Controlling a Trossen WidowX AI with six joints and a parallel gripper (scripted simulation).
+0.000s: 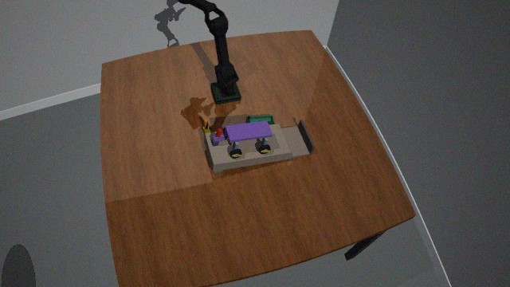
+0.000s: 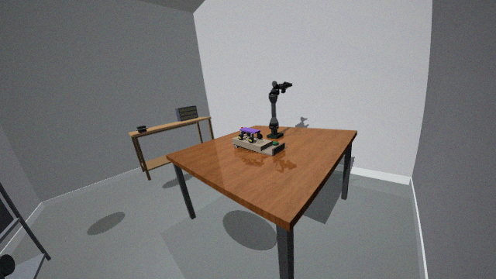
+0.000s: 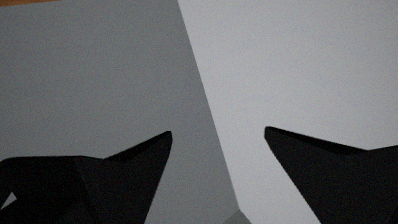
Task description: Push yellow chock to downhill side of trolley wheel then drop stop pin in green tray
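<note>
Right now the yellow chock is 59 cm ahead of my gripper tip, 21 cm to the right of it and 48 cm below it. The rest, counted from my gripper tip: purple-topped trolley 74 cm ahead, 10 cm to the right, 39 cm below; then red-headed stop pin 71 cm ahead, 21 cm to the right, 37 cm below; then green tray 63 cm ahead, 3 cm to the left, 50 cm below.
</note>
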